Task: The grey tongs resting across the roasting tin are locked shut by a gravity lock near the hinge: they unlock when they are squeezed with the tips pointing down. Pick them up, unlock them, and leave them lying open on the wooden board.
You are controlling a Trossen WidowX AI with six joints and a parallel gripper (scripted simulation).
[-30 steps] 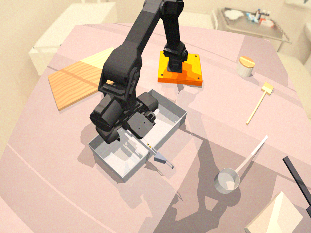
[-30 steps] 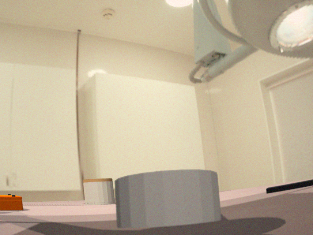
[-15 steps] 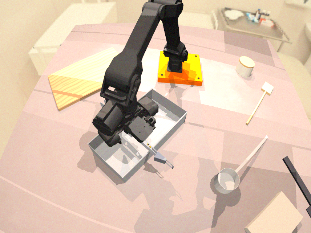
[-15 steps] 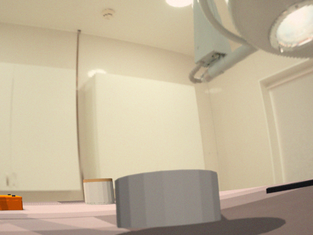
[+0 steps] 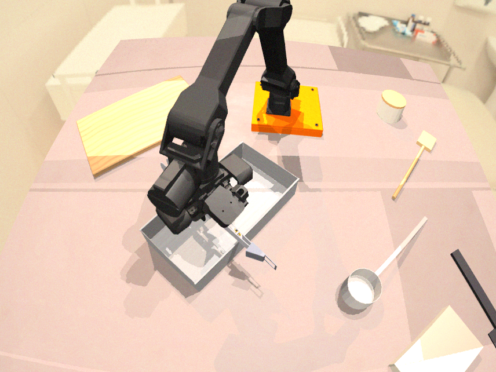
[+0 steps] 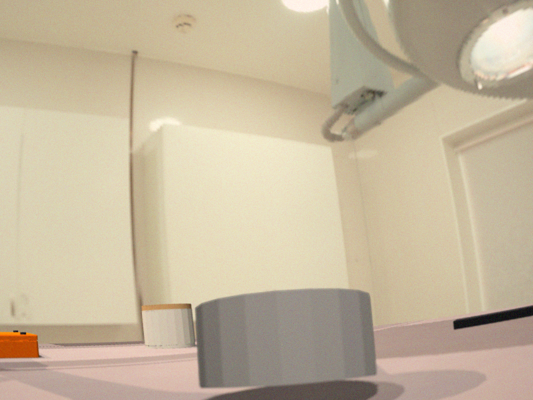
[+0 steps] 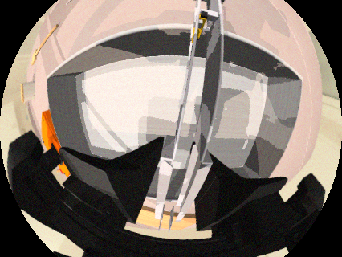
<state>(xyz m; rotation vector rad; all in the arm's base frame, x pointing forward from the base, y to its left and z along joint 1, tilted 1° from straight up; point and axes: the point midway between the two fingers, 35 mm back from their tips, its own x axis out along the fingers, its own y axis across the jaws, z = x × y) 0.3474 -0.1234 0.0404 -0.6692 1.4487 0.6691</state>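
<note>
My gripper tip is 10 mm past the grey roasting tin and 20 mm to the right of it. Round my gripper tip: wooden board 290 mm behind, 260 mm to the right, 20 mm below; white sheet 270 mm ahead, 490 mm to the left, 20 mm below; yellow lock piece 50 mm ahead, 60 mm to the left, 40 mm above.
</note>
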